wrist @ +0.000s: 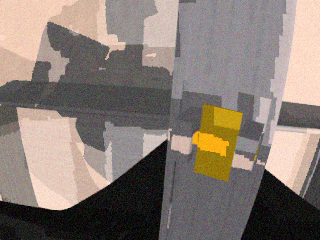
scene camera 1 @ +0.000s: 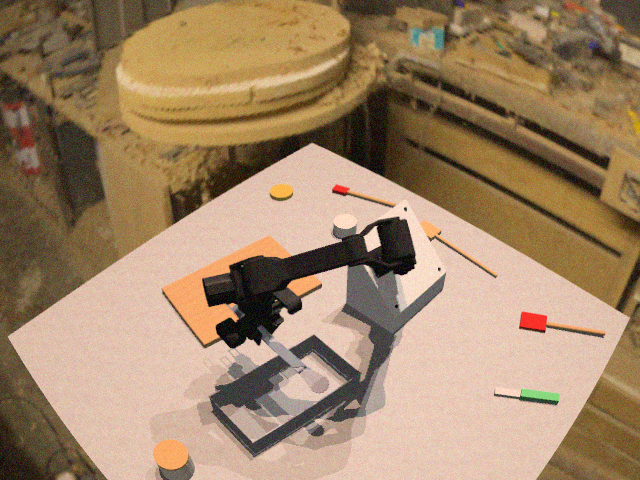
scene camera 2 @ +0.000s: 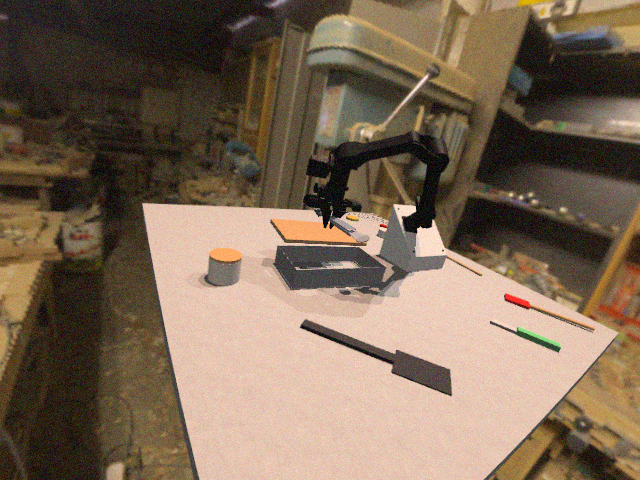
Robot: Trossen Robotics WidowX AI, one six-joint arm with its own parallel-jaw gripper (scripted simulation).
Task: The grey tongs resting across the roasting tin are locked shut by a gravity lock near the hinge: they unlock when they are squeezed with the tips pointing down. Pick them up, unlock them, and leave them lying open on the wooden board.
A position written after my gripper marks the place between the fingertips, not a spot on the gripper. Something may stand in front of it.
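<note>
I see my gripper (scene camera 1: 261, 342), and it is the same gripper (wrist: 199, 151) and gripper (scene camera 2: 327, 228). A dark spatula (scene camera 2: 436, 377) is here as well; in the wrist view the spatula is out of frame, and in scene camera 1 the spatula is out of frame too. I also see an orange-lidded can (scene camera 2: 224, 264) and a yellow lock piece (wrist: 216, 139). There is a wooden board (scene camera 1: 186, 295), and I see the wooden board (scene camera 2: 292, 231) too. A roasting tin (scene camera 1: 266, 404) is part of the scene, and it is the same roasting tin (wrist: 71, 140).
</note>
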